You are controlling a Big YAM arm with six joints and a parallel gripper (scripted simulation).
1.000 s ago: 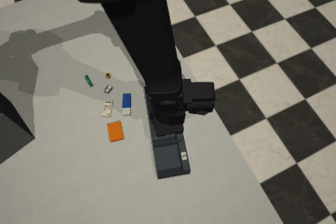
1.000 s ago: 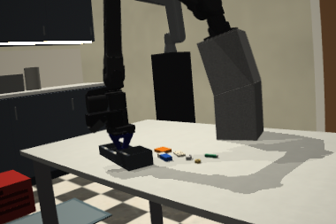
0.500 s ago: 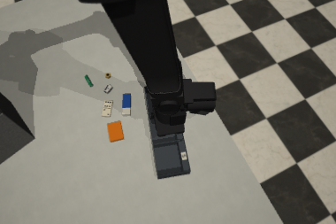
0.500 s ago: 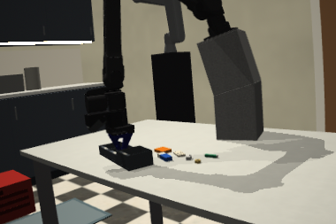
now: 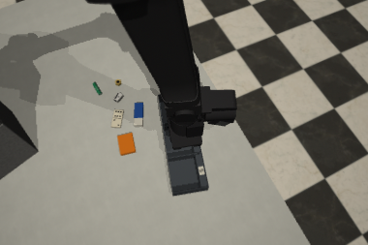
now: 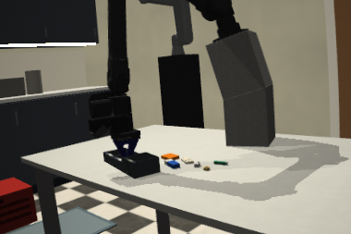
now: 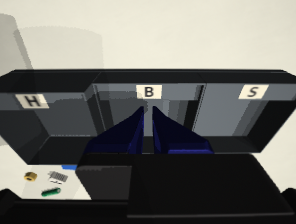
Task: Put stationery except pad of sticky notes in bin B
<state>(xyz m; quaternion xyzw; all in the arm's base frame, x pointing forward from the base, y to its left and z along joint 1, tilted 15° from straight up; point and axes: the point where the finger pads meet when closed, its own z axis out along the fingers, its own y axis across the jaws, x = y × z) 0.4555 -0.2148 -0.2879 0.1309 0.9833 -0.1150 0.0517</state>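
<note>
The dark bin is right at my hand. Also, from my hand: eraser: 80 mm behind, 120 mm to the left, 20 mm below; domino: 130 mm behind, 140 mm to the left, 20 mm below; orange sticky-note pad: 130 mm behind, 60 mm to the left, 20 mm below.
</note>
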